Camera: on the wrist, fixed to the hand. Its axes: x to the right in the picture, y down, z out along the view.
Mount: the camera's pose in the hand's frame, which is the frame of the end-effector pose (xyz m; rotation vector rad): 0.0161 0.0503 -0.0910 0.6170 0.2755 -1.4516
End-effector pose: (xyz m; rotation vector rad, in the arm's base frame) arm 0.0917 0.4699 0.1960 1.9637 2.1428 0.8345
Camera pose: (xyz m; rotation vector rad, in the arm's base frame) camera 0.0937 0.4570 0.3004 0.0815 -3.0454 -0.1159
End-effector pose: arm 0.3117 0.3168 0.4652 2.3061 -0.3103 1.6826
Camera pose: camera 0.2187 0.3001 0.5114 1.5924 1.6767 1.2013
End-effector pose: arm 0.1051 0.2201 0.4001 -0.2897 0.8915 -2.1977
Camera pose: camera 0.0807 0.2306 0.2983 0.2561 0.0607 2.4919
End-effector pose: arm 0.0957 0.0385 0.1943 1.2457 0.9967 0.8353
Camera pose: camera 0.0175 0.0934 0.2384 0.5455 2.0427 -0.5014
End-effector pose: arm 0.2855 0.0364 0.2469 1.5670 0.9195 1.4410
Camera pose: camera 0.1960 0.0374 0.3022 0.5856 2.1505 0.2800
